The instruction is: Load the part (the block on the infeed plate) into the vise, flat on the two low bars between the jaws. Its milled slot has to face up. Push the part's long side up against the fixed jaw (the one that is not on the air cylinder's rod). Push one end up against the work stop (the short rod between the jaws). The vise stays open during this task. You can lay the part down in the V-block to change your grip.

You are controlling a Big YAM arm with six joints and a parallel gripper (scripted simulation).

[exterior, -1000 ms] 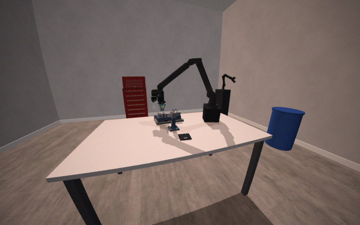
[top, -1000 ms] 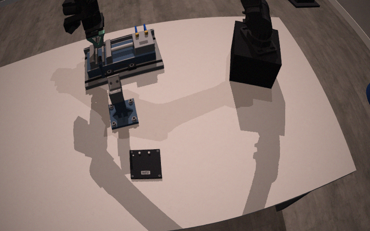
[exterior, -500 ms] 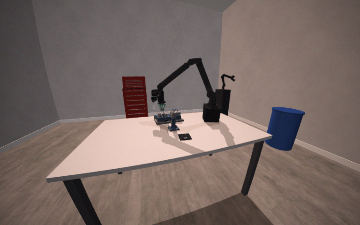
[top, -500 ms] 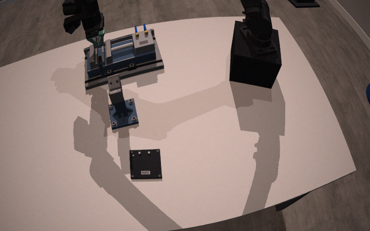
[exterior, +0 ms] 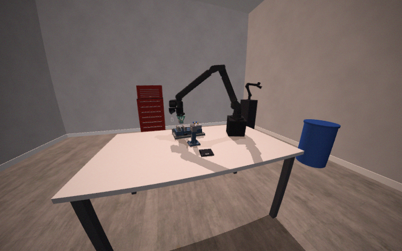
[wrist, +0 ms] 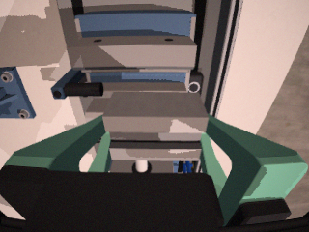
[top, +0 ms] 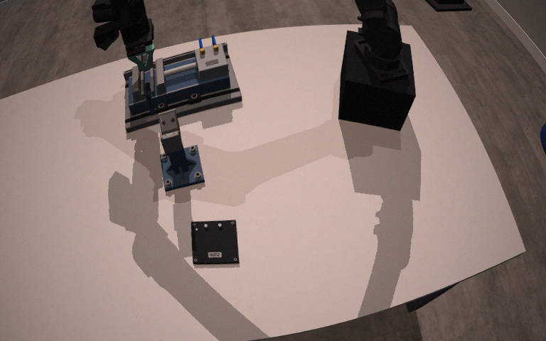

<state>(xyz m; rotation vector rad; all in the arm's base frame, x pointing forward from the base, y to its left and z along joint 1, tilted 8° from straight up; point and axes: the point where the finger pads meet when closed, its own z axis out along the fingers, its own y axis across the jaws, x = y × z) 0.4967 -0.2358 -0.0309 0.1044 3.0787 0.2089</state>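
Now: the part 1 cm above my hand. From my hand the other things lie so: fixed jaw: 4 cm ahead, 2 cm to the left, 6 cm below; then moving jaw: 3 cm behind, 2 cm to the left, 6 cm below; then dark short rod: 1 cm ahead, 7 cm to the left, 4 cm below.
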